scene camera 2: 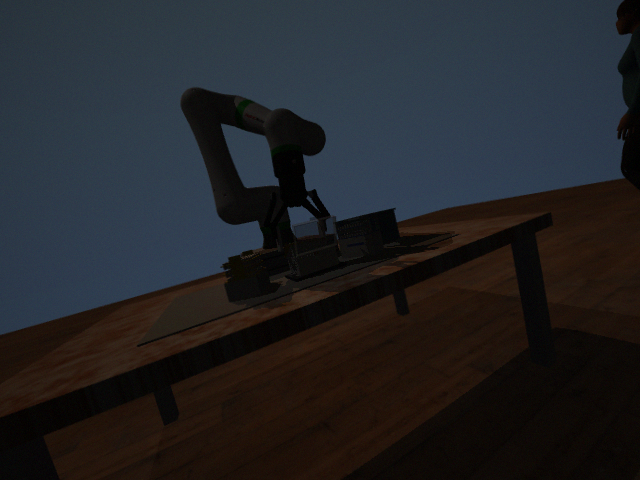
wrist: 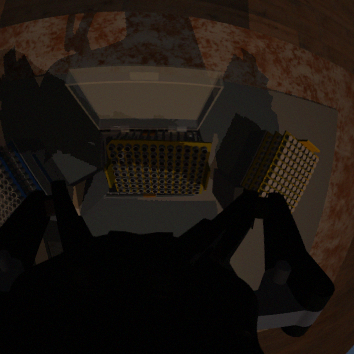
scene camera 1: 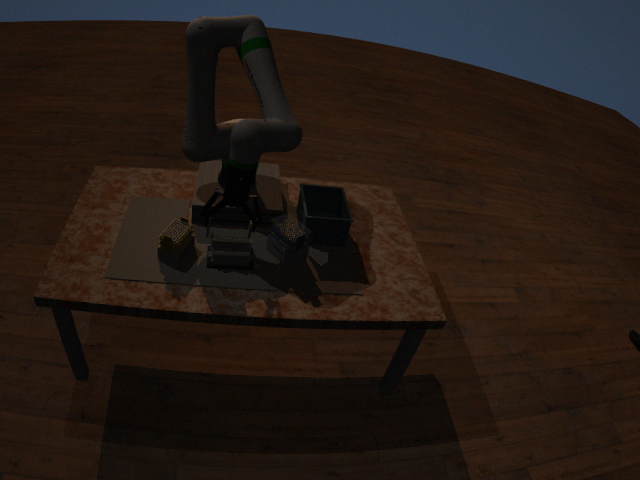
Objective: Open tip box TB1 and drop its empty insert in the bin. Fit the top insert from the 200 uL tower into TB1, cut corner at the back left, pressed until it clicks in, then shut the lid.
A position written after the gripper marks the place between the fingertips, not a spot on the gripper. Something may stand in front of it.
The gripper (scene camera 2: 303, 247) is open, with nothing in its grasp. Also in view: a blue tip tower (scene camera 2: 359, 236). Further things: a clear lid (wrist: 115, 96) and a blue bin (scene camera 1: 324, 210).
The gripper also shows in the wrist view (wrist: 159, 179).
